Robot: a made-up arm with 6 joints.
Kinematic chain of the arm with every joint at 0, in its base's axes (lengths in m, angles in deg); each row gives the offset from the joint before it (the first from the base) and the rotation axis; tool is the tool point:
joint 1: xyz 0 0 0.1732 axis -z
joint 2: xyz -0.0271 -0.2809 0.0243 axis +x
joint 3: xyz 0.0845 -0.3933 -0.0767 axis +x
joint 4: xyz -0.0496 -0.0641 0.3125 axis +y
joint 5: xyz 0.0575 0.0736 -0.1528 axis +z
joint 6: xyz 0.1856 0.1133 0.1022 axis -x
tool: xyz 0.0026 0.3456 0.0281
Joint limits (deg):
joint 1: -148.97..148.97
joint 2: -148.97..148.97
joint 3: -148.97..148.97
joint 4: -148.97..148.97
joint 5: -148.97..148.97
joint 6: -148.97..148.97
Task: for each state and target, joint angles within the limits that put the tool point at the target. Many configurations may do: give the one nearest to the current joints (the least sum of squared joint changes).
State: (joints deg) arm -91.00 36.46 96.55 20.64 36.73 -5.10
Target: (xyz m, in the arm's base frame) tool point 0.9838 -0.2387 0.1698
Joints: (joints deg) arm -81.01 39.24 82.94 17.16 36.93 10.53
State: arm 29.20 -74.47 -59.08 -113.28 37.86 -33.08
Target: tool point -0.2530 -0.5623 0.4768
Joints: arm 21.49 -100.86 -67.68 -118.29 63.82 -31.91
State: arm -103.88 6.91 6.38 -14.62 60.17 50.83
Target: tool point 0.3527 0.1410 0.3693
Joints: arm -109.73 10.48 33.41 -19.66 45.10 41.56
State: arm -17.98 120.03 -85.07 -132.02 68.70 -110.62
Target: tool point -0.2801 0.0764 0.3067
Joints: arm 1.10 139.04 -102.78 -127.64 75.43 -108.01
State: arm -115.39 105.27 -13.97 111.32 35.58 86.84
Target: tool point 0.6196 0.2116 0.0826
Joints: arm -142.95 107.69 -11.32 116.29 41.36 79.84
